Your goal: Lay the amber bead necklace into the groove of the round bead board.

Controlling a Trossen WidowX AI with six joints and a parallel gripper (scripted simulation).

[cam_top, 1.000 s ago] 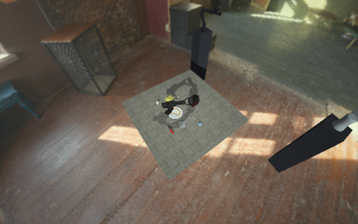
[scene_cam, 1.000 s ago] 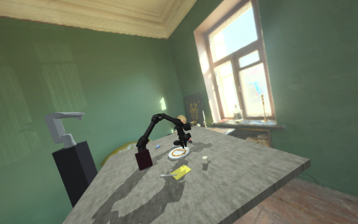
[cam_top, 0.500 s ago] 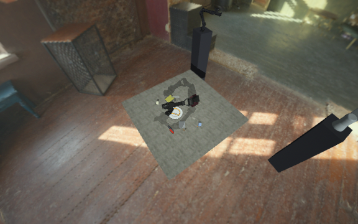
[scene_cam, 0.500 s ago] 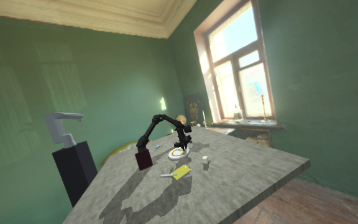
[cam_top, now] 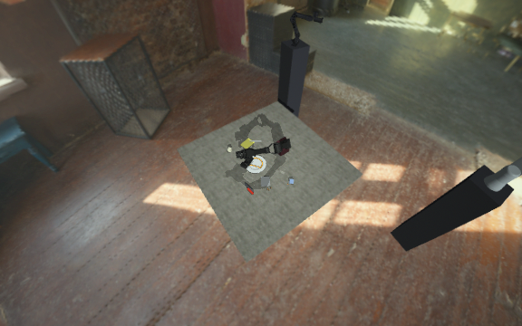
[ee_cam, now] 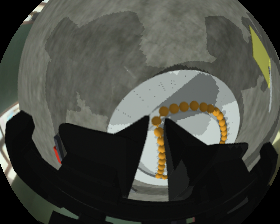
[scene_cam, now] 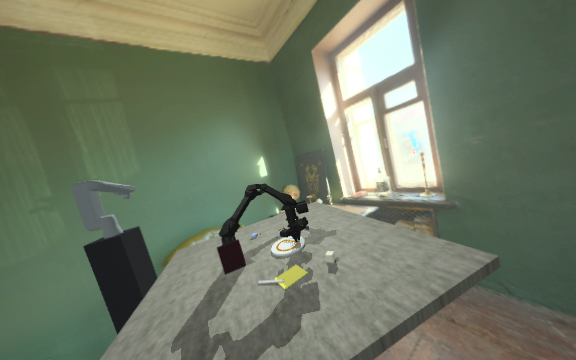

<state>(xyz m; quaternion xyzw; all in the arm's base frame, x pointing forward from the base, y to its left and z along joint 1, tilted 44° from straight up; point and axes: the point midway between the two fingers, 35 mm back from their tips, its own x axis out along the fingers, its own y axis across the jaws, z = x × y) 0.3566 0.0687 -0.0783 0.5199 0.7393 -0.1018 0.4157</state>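
My gripper tip is now 6 cm past the board, 1 cm to the right of it and 1 cm above it. The rest, counted from my gripper tip: red tool: 11 cm ahead, 23 cm to the left, 1 cm below; grey square: 5 cm behind, 22 cm to the left, 1 cm below; small white cube: 8 cm ahead, 25 cm to the right.
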